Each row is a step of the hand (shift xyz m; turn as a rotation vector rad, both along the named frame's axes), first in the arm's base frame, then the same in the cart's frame.
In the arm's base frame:
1: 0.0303 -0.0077 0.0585 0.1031 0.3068 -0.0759
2: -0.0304 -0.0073 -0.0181 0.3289 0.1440 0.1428
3: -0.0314 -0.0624 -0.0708 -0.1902 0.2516 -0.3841
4: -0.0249 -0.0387 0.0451 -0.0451 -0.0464 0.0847
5: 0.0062 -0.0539 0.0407 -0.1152 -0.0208 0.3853
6: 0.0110 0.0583 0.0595 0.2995 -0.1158 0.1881
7: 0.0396 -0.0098 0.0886 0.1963 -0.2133 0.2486
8: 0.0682 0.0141 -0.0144 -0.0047 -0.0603 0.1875
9: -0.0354 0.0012 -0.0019 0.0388 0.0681 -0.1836
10: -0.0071 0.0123 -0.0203 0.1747 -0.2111 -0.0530
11: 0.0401 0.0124 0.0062 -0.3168 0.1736 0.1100
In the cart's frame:
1: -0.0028 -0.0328 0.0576 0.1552 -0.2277 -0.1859
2: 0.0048 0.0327 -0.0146 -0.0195 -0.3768 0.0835
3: -0.0548 0.0716 -0.0420 0.1685 0.1058 -0.4554
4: -0.0012 0.0319 0.0560 0.0170 0.0452 0.0950
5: -0.0313 0.0143 0.0584 0.1753 0.0334 0.3610
6: 0.0589 -0.0502 0.0327 -0.1887 -0.2289 0.2247
7: 0.0006 -0.0453 0.0864 -0.1877 -0.1043 0.3158
8: -0.0309 -0.0617 -0.0172 0.0188 -0.0014 0.1961
9: 0.0195 0.0295 -0.0030 -0.0300 -0.0319 -0.1948
10: 0.0065 0.0036 -0.0236 -0.2752 -0.0295 0.0362
11: -0.0101 -0.0412 0.0018 0.3424 0.1569 0.0277

